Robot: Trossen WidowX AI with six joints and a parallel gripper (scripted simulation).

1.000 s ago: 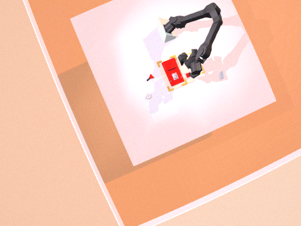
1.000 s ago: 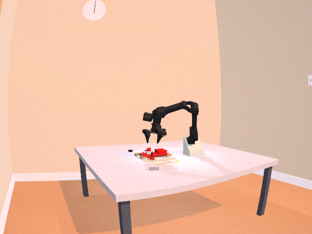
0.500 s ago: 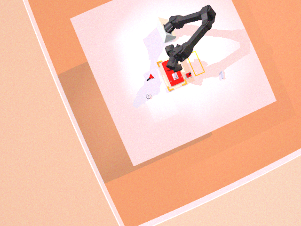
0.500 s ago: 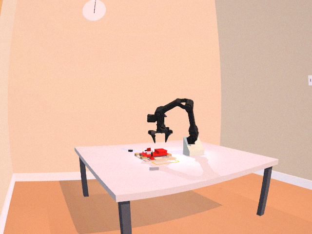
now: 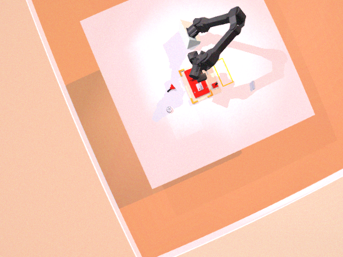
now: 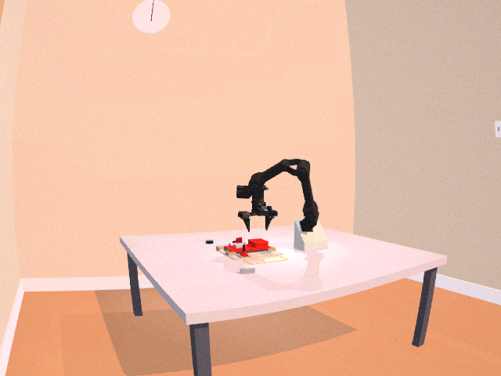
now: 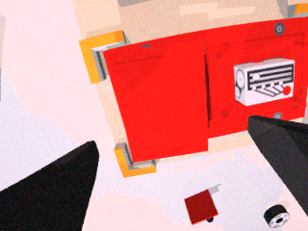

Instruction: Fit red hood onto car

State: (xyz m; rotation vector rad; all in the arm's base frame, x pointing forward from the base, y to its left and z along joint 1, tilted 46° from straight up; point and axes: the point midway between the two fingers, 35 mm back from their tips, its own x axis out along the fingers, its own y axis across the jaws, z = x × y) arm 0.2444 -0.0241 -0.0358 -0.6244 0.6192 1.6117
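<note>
Now: gripper tip 60 mm above the hood. The rest, counted from my gripper tip: grey engine block: 100 mm ahead, 20 mm to the left, 70 mm below; then black wheel: 180 mm ahead, 230 mm to the right, 90 mm below.
</note>
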